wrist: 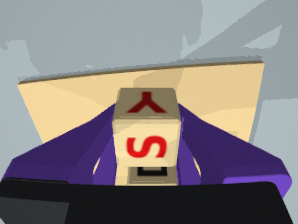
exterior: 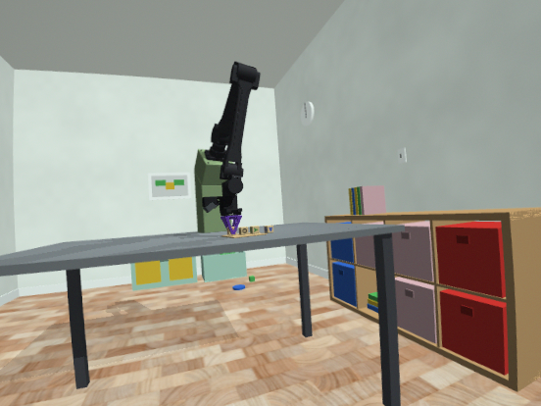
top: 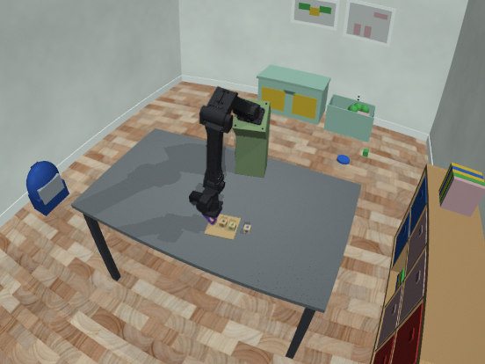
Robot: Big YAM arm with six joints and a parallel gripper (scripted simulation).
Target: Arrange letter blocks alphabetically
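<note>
Right now my hand is 50 mm to the right of the wooden block and 10 mm past it. Round my hand: mat 50 mm to the left, 20 mm below.
</note>
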